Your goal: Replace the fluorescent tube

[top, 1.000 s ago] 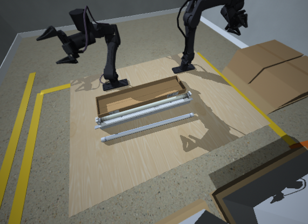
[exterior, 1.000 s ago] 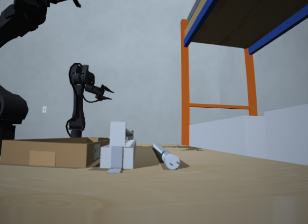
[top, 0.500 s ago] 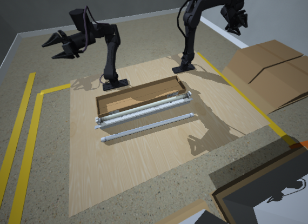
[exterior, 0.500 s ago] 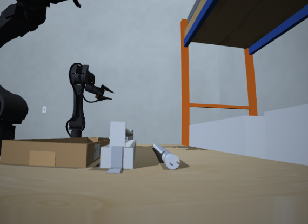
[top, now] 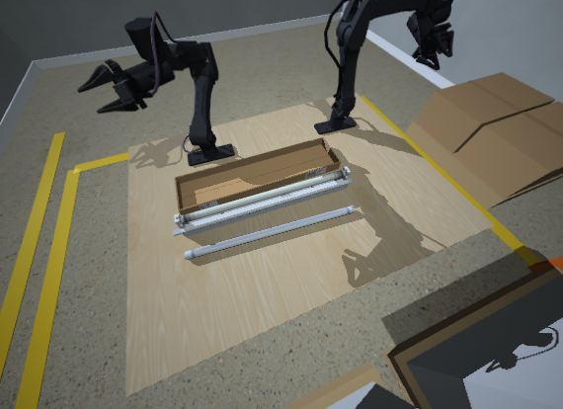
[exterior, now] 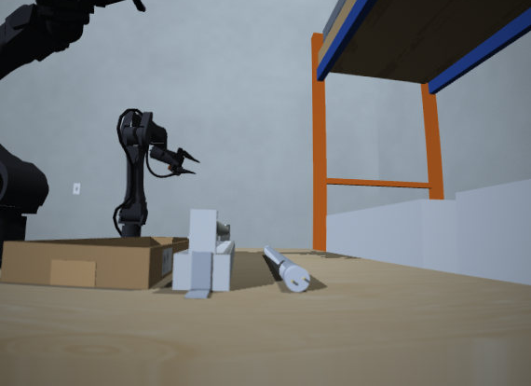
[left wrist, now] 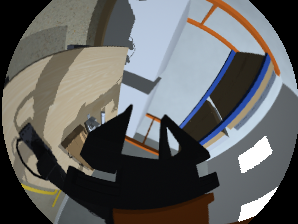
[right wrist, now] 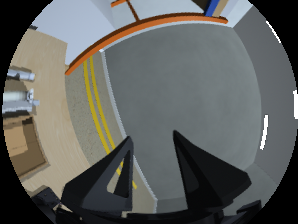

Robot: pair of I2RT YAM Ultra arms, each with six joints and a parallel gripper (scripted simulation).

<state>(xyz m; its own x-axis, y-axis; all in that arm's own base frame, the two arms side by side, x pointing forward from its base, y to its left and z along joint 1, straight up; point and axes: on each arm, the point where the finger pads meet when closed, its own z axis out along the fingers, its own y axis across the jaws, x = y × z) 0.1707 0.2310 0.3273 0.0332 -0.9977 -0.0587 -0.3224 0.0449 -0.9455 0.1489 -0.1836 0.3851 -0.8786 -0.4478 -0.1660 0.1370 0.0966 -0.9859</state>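
Now: right hand 180 mm short of the old fluorescent tube, 350 mm to the right of it and 320 mm above it. Also, from my right hand: brown carton: 30 mm ahead, 360 mm to the left, 360 mm below; then white fixture: 180 mm ahead, 350 mm to the left, 330 mm below; then LED tube: 290 mm ahead, 340 mm to the left, 370 mm below.
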